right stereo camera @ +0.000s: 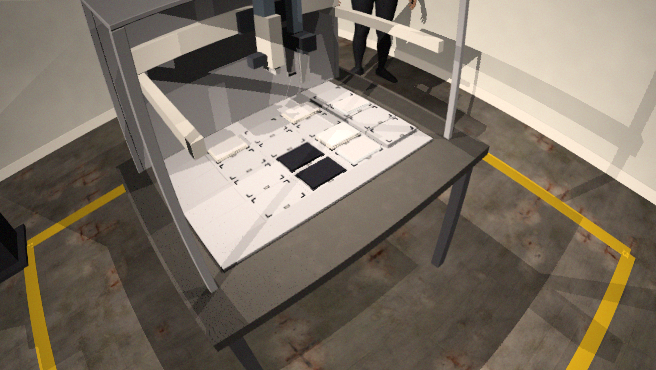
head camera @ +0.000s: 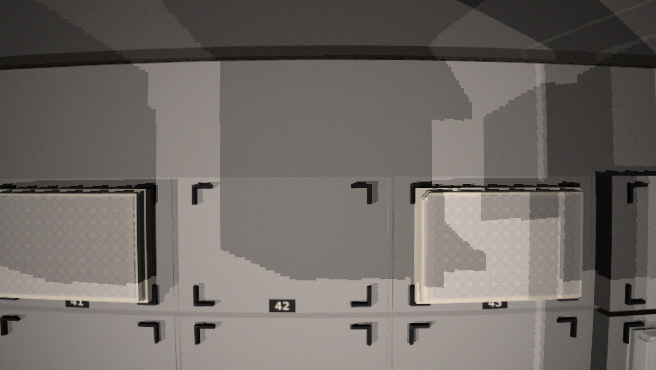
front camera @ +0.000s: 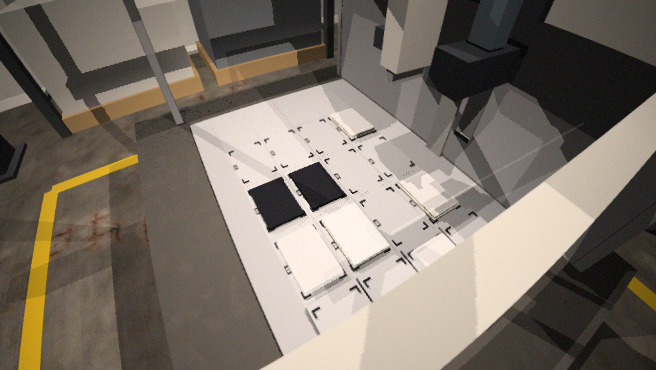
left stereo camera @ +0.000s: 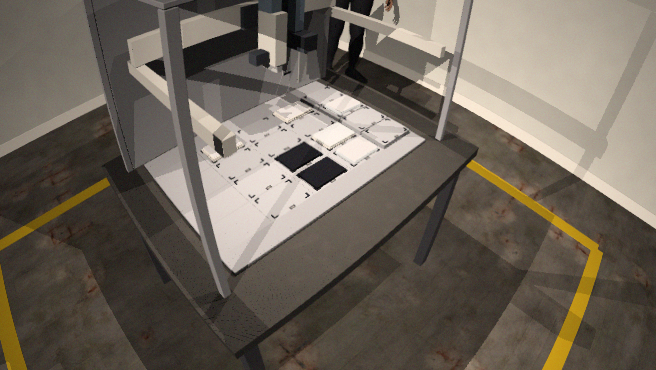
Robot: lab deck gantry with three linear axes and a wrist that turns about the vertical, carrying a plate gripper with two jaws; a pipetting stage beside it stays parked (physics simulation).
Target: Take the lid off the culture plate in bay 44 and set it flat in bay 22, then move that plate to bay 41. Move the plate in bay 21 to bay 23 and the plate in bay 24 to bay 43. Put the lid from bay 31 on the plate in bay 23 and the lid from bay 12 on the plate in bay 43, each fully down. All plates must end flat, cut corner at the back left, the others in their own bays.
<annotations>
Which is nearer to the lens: the black lid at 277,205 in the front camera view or the white plate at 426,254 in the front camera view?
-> The white plate.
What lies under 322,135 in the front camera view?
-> A bay 31.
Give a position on a white plate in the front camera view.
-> At 313,266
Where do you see a white plate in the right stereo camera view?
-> At 360,149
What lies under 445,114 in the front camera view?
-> My gripper.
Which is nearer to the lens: the cream lid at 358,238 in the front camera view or the black lid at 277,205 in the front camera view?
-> The cream lid.
</annotations>
